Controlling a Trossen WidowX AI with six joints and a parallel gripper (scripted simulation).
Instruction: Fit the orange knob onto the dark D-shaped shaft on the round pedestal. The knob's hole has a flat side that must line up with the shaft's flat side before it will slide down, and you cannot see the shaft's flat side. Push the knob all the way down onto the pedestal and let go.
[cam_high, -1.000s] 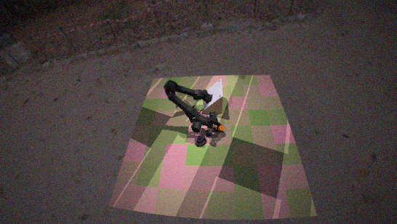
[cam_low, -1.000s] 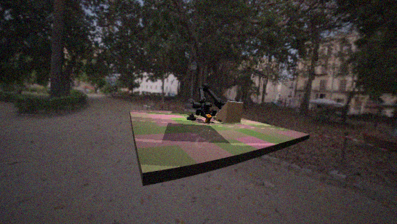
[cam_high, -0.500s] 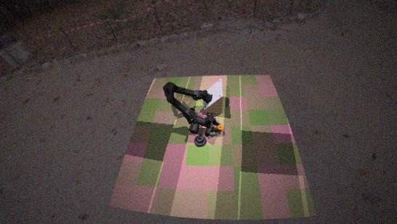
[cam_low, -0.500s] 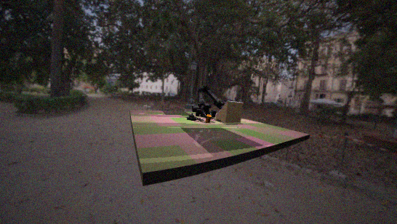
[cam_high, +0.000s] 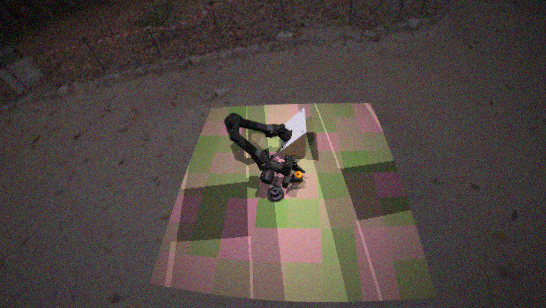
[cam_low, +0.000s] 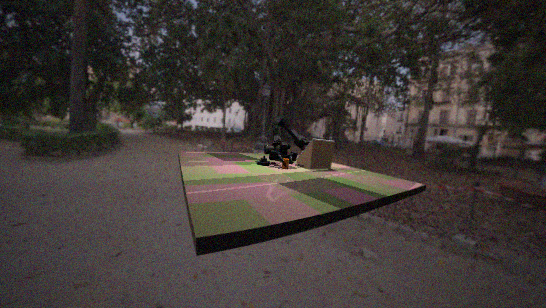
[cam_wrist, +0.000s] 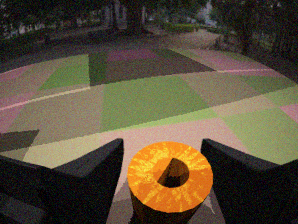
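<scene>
The orange knob is 30 mm to the right of my gripper tip and 20 mm below it. Also, from my gripper tip: round dark pedestal 140 mm to the right, 100 mm ahead, 20 mm below.
</scene>
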